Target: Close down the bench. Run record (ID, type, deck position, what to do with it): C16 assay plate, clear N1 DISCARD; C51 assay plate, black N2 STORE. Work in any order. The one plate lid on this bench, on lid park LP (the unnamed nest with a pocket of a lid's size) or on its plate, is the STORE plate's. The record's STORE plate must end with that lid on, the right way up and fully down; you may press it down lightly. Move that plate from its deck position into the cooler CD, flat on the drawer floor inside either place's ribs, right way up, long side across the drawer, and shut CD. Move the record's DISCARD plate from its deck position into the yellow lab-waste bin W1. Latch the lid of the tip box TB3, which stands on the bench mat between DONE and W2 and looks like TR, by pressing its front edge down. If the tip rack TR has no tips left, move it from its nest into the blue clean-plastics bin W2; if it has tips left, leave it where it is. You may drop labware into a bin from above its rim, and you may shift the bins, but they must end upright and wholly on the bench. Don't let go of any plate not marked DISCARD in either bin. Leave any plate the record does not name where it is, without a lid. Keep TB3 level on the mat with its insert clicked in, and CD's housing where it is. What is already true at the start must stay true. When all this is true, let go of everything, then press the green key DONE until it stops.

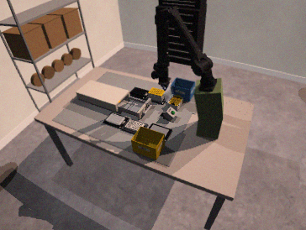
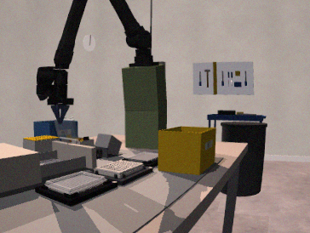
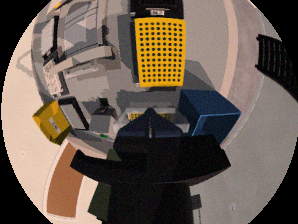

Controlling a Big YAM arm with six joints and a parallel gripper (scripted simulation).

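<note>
The tip box TB3 lies 9 cm behind my hand and 7 cm below it. From my hand the other things lie so: DONE key block (12 cm behind, 15 cm to the left, 8 cm below); blue bin W2 (9 cm behind, 16 cm to the right, 9 cm below); yellow-topped tip rack TR (8 cm ahead, 2 cm to the right, 8 cm below).
</note>
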